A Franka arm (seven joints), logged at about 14 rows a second.
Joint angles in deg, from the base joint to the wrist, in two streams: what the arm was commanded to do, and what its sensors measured. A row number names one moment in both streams.
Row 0, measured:
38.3 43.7 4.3 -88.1 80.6 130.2 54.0
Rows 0 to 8, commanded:
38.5 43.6 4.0 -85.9 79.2 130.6 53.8
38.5 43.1 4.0 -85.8 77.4 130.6 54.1
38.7 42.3 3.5 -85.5 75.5 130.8 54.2
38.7 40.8 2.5 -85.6 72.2 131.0 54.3
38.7 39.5 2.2 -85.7 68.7 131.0 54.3
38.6 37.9 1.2 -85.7 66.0 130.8 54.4
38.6 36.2 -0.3 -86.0 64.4 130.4 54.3
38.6 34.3 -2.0 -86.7 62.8 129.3 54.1
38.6 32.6 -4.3 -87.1 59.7 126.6 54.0
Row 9, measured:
38.3 37.1 -0.9 -84.6 63.8 129.8 54.0
